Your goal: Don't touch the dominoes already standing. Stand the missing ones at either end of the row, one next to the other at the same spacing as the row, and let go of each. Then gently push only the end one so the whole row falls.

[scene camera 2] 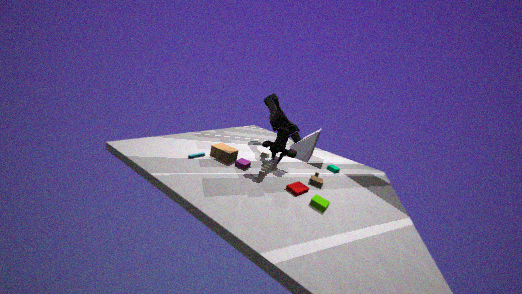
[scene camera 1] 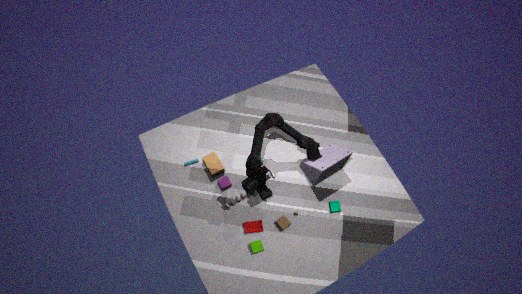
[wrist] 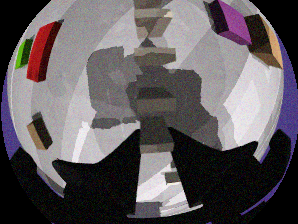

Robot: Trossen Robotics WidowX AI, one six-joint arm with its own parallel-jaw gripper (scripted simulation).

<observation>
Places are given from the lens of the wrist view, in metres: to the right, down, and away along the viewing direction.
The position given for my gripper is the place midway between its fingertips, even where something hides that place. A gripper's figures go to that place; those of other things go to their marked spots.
my gripper (wrist: 153,132): 0.00, 0.02, 0.10
red block (wrist: 38,62): -0.16, -0.07, 0.07
brown box (wrist: 257,47): 0.18, -0.11, 0.07
The marked spots on the red block and the brown box are 0.34 m apart.
</observation>
